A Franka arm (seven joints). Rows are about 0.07 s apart.
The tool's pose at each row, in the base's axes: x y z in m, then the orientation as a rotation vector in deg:
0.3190, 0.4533, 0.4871, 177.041, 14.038, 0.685
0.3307, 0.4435, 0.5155, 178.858, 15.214, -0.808
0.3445, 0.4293, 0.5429, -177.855, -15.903, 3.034
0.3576, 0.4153, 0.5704, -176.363, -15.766, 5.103
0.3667, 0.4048, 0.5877, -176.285, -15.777, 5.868
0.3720, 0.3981, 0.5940, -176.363, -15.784, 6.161
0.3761, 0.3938, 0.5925, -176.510, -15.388, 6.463
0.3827, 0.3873, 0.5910, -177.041, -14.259, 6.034
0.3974, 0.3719, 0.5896, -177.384, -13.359, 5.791
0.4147, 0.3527, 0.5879, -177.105, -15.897, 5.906
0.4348, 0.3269, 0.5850, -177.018, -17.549, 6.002
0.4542, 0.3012, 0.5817, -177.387, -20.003, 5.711
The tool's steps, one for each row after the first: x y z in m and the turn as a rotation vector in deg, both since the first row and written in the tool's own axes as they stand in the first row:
0.0101, 0.0127, -0.0278, 1.979, -0.790, -0.669
0.0216, 0.0301, -0.0545, 3.991, -2.055, -1.187
0.0325, 0.0471, -0.0812, 5.544, -3.291, -1.207
0.0399, 0.0596, -0.0980, 5.636, -3.781, -1.229
0.0441, 0.0673, -0.1039, 5.563, -3.975, -1.233
0.0475, 0.0722, -0.1022, 5.456, -4.182, -0.974
0.0529, 0.0795, -0.1004, 5.013, -3.946, -0.215
0.0650, 0.0970, -0.0982, 4.736, -3.818, 0.383
0.0791, 0.1186, -0.0955, 4.811, -3.853, -1.262
0.0948, 0.1471, -0.0913, 4.746, -3.896, -2.328
0.1099, 0.1754, -0.0868, 4.119, -3.713, -3.870

